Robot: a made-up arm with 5 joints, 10 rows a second.
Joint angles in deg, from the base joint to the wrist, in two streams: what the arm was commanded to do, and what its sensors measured. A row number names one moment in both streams.
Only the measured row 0 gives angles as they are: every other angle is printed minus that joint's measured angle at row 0.
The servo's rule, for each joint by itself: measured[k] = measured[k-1] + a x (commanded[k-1-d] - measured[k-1]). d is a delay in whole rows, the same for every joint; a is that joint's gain. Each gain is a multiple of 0.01, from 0.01 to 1. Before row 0 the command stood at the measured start. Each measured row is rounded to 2 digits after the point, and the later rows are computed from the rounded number. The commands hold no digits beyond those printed.
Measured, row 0:
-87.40 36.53 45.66 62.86 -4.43
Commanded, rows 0 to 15:
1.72 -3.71 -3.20 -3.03 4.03
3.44 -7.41 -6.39 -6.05 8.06
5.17 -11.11 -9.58 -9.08 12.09
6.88 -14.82 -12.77 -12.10 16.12
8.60 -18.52 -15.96 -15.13 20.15
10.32 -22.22 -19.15 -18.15 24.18
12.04 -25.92 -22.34 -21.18 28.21
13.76 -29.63 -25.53 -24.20 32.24
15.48 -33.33 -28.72 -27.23 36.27
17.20 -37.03 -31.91 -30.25 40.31
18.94 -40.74 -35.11 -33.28 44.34
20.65 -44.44 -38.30 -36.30 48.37
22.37 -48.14 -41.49 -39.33 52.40
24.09 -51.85 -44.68 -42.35 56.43
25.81 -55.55 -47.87 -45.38 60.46
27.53 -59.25 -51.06 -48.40 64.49
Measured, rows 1 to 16:
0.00 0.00 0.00 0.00 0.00
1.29 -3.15 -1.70 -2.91 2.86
2.90 -6.77 -4.19 -5.92 6.55
4.60 -10.46 -7.05 -8.95 10.48
6.31 -14.17 -10.08 -11.97 14.48
8.03 -17.87 -13.20 -15.00 18.51
9.75 -21.57 -16.35 -18.02 22.54
11.47 -25.27 -19.52 -21.05 26.57
13.19 -28.98 -22.71 -24.07 30.60
14.91 -32.68 -25.90 -27.10 34.63
16.63 -36.38 -29.09 -30.12 38.66
18.36 -40.09 -32.28 -33.15 42.69
20.08 -43.79 -35.47 -36.17 46.72
21.80 -47.49 -38.66 -39.20 50.75
23.52 -51.20 -41.85 -42.22 54.78
25.24 -54.90 -45.04 -45.25 58.81
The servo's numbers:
d 1
a 0.75 0.85 0.53 0.96 0.71

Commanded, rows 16 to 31:
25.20 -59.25 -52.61 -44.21 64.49
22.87 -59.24 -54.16 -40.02 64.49
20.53 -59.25 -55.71 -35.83 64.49
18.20 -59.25 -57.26 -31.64 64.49
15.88 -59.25 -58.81 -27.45 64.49
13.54 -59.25 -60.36 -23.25 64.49
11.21 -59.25 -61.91 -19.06 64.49
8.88 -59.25 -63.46 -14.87 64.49
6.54 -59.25 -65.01 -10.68 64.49
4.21 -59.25 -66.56 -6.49 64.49
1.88 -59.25 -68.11 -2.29 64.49
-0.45 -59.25 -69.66 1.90 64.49
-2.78 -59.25 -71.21 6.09 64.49
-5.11 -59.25 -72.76 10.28 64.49
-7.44 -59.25 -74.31 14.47 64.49
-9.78 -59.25 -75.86 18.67 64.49
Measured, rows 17 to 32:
26.96 -58.60 -48.23 -48.27 62.84
25.64 -59.15 -50.55 -44.37 64.01
23.56 -59.23 -52.46 -40.19 64.35
21.29 -59.25 -54.18 -36.00 64.45
18.97 -59.25 -55.81 -31.81 64.48
16.65 -59.25 -57.40 -27.62 64.49
14.32 -59.25 -58.97 -23.42 64.49
11.99 -59.25 -60.53 -19.23 64.49
9.66 -59.25 -62.08 -15.04 64.49
7.32 -59.25 -63.63 -10.85 64.49
4.99 -59.25 -65.18 -6.66 64.49
2.66 -59.25 -66.73 -2.46 64.49
0.33 -59.25 -68.28 1.73 64.49
-2.00 -59.25 -69.83 5.92 64.49
-4.33 -59.25 -71.38 10.11 64.49
-6.66 -59.25 -72.93 14.30 64.49

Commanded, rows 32 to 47:
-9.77 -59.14 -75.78 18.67 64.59
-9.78 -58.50 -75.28 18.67 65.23
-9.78 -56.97 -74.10 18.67 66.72
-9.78 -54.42 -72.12 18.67 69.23
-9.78 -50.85 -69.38 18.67 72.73
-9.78 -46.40 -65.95 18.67 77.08
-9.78 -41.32 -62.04 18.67 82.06
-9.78 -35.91 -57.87 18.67 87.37
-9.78 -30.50 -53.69 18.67 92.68
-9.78 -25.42 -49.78 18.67 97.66
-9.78 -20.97 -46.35 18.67 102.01
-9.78 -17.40 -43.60 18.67 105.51
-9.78 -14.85 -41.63 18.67 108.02
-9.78 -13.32 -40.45 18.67 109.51
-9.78 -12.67 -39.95 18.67 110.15
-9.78 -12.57 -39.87 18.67 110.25
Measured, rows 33 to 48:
-9.00 -59.25 -74.48 18.50 64.49
-9.58 -59.16 -75.17 18.66 64.56
-9.73 -58.60 -75.23 18.67 65.04
-9.77 -57.21 -74.63 18.67 66.23
-9.78 -54.84 -73.30 18.67 68.36
-9.78 -51.45 -71.22 18.67 71.46
-9.78 -47.16 -68.43 18.67 75.45
-9.78 -42.20 -65.04 18.67 80.14
-9.78 -36.85 -61.24 18.67 85.27
-9.78 -31.45 -57.24 18.67 90.53
-9.78 -26.32 -53.29 18.67 95.59
-9.78 -21.77 -49.61 18.67 100.15
-9.78 -18.06 -46.42 18.67 103.96
-9.78 -15.33 -43.88 18.67 106.84
-9.78 -13.62 -42.06 18.67 108.74
-9.78 -12.81 -40.94 18.67 109.74

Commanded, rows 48 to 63:
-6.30 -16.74 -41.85 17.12 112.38
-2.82 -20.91 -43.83 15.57 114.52
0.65 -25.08 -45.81 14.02 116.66
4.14 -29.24 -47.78 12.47 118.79
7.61 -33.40 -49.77 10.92 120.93
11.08 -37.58 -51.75 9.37 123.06
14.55 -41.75 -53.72 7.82 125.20
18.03 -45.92 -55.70 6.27 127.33
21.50 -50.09 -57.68 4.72 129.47
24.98 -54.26 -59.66 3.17 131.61
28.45 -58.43 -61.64 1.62 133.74
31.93 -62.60 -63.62 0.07 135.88
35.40 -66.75 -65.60 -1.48 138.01
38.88 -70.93 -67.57 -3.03 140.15
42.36 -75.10 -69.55 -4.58 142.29
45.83 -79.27 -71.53 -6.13 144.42
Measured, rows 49 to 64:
-9.78 -12.61 -40.37 18.67 110.10
-7.17 -16.12 -41.15 17.18 111.72
-3.91 -20.19 -42.57 15.63 113.71
-0.49 -24.35 -44.29 14.08 115.80
2.98 -28.51 -46.14 12.53 117.92
6.45 -32.67 -48.06 10.98 120.06
9.92 -36.84 -50.02 9.43 122.19
13.39 -41.01 -51.98 7.88 124.33
16.87 -45.18 -53.95 6.33 126.46
20.34 -49.35 -55.93 4.78 128.60
23.82 -53.52 -57.91 3.23 130.74
27.29 -57.69 -59.89 1.68 132.87
30.77 -61.86 -61.87 0.13 135.01
34.24 -66.02 -63.85 -1.42 137.14
37.72 -70.19 -65.82 -2.97 139.28
41.20 -74.36 -67.80 -4.52 141.42

